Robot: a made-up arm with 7 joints. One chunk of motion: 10 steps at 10 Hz.
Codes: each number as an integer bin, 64 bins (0 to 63) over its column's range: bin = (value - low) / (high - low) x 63, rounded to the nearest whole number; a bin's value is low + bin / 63 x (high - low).
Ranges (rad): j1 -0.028..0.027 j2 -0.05..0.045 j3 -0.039..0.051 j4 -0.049..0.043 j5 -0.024..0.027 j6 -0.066..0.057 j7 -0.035..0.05
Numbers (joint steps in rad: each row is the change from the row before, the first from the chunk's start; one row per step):
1: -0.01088 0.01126 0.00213 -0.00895 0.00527 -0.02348 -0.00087
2: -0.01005 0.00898 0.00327 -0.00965 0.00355 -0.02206 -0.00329
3: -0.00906 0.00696 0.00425 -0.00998 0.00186 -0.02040 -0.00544
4: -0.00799 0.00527 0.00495 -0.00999 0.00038 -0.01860 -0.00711
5: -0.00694 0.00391 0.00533 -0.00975 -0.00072 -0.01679 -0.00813
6: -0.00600 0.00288 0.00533 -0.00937 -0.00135 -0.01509 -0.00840
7: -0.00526 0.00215 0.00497 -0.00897 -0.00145 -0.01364 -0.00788
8: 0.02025 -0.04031 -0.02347 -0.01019 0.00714 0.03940 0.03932
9: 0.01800 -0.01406 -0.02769 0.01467 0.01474 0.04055 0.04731
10: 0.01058 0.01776 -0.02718 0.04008 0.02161 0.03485 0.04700
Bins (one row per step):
1: 20 41 29 27 36 22 25
2: 21 39 30 27 34 23 24
3: 22 38 30 27 32 23 22
4: 23 37 31 27 30 24 21
5: 24 36 31 27 29 25 20
6: 25 35 31 27 28 26 20
7: 26 35 31 27 28 27 20
8: 55 6 11 27 38 54 55
9: 53 24 8 44 48 55 61
10: 44 45 8 61 56 52 61

